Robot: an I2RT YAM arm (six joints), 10 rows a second.
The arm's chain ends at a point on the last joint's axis. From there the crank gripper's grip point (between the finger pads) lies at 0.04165 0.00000 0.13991 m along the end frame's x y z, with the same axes.
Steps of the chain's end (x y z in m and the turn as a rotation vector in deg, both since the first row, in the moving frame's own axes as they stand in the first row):
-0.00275, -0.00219, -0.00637, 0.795, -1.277, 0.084
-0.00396, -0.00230, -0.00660, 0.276, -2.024, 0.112
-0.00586, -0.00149, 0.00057, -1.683, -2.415, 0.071
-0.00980, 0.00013, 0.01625, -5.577, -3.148, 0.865
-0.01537, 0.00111, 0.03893, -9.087, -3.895, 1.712
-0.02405, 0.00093, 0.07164, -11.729, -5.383, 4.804
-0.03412, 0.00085, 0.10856, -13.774, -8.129, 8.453
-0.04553, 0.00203, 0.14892, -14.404, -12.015, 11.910
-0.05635, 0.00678, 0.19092, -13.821, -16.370, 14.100
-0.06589, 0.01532, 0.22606, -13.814, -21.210, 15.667
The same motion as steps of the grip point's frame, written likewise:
-0.00588, -0.00408, -0.00549, 0.795, -1.277, 0.084
-0.00893, -0.00290, -0.00522, 0.276, -2.024, 0.112
-0.01179, 0.00269, 0.00214, -1.683, -2.415, 0.071
-0.01764, 0.01440, 0.01763, -5.577, -3.148, 0.865
-0.02528, 0.02451, 0.03957, -9.087, -3.895, 1.712
-0.03859, 0.03260, 0.07163, -11.729, -5.383, 4.804
-0.05697, 0.03922, 0.10823, -13.774, -8.129, 8.453
-0.07954, 0.04284, 0.14896, -14.404, -12.015, 11.910
-0.10200, 0.04590, 0.19159, -13.821, -16.370, 14.100
-0.12421, 0.05333, 0.22610, -13.814, -21.210, 15.667

